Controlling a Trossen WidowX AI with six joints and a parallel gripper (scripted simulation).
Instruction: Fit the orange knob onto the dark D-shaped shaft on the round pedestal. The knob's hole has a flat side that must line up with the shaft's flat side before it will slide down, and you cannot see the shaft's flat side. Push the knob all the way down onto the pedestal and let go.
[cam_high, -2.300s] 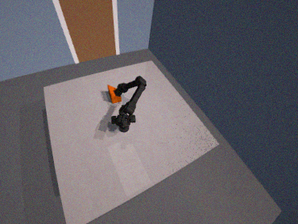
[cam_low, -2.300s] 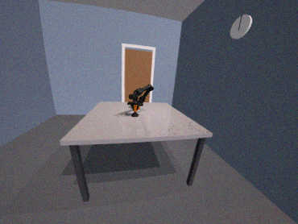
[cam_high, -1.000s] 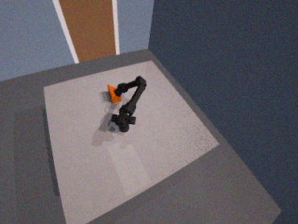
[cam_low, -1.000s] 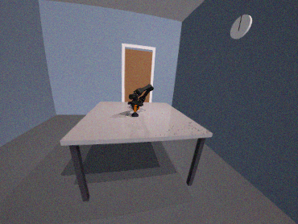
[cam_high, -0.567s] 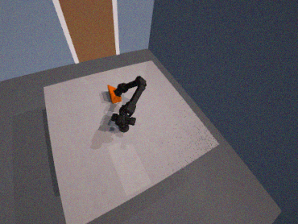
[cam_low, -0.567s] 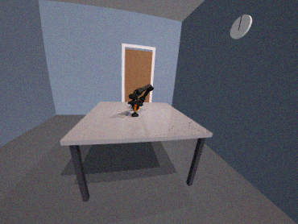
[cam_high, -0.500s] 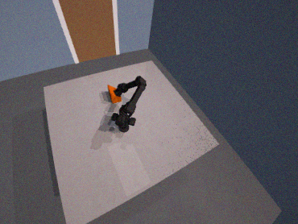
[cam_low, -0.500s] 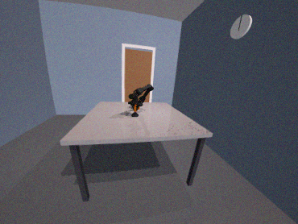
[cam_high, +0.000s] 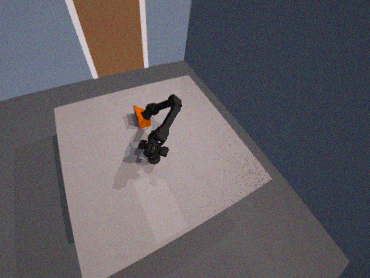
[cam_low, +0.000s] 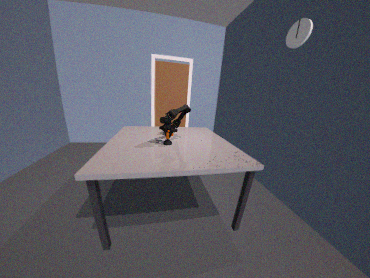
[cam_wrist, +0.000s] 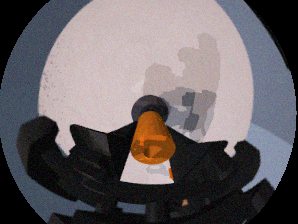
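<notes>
The orange knob lies 2 cm above my gripper tip. Also, from my gripper tip: dark round pedestal 4 cm below.
</notes>
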